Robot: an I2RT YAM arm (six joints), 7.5 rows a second.
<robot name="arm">
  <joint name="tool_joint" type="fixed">
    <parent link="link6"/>
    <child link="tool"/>
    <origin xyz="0 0 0" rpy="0 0 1.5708"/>
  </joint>
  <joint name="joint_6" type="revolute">
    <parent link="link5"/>
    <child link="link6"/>
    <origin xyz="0.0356 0 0.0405" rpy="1.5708 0 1.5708"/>
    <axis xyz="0 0 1"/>
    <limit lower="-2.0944" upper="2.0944"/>
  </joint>
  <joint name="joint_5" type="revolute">
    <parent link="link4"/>
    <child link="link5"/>
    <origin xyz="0.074 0.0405 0.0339" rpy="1.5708 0 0"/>
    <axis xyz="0 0 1"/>
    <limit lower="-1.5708" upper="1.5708"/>
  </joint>
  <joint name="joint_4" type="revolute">
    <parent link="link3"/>
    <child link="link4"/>
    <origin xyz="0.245 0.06 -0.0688"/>
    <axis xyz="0 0 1"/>
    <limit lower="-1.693" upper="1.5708"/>
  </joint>
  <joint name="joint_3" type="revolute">
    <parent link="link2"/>
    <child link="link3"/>
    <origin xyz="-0.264 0 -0.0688" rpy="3.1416 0 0"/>
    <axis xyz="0 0 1"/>
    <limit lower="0" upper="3.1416"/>
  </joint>
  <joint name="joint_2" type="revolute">
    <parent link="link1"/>
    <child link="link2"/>
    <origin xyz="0.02 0.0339 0.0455" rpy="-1.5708 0 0"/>
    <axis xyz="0 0 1"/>
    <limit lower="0" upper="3.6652"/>
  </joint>
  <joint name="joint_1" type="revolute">
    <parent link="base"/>
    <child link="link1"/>
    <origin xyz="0 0 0.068"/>
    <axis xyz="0 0 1"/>
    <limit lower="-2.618" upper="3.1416"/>
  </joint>
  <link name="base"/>
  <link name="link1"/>
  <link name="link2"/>
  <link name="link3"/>
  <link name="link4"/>
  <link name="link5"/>
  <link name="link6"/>
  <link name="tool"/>
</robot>
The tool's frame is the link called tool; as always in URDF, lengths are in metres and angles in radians.
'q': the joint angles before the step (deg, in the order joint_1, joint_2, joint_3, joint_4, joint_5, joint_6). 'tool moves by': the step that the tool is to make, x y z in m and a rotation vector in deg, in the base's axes. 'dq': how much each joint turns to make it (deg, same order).
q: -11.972 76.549 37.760 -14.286 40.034 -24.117
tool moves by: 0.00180 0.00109 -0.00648 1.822 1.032 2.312
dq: 0.040 1.069 -0.458 0.853 -2.614 -1.140
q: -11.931 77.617 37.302 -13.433 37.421 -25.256
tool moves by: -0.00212 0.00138 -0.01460 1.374 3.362 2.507
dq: -0.018 1.710 -1.690 1.076 -1.982 -2.104
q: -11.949 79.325 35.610 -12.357 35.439 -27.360
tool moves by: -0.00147 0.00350 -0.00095 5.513 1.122 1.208
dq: 0.127 0.007 0.991 -4.411 -4.946 2.190
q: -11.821 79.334 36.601 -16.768 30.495 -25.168
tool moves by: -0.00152 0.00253 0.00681 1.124 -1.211 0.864
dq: 0.329 -1.745 0.317 -1.236 -1.429 0.267
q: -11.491 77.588 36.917 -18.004 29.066 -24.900
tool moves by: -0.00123 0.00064 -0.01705 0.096 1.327 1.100
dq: 0.039 2.219 -2.528 3.978 -0.400 -1.139
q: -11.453 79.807 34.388 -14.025 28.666 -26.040
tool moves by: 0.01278 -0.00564 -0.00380 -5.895 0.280 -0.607
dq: -0.045 3.798 1.049 5.227 5.255 -3.037
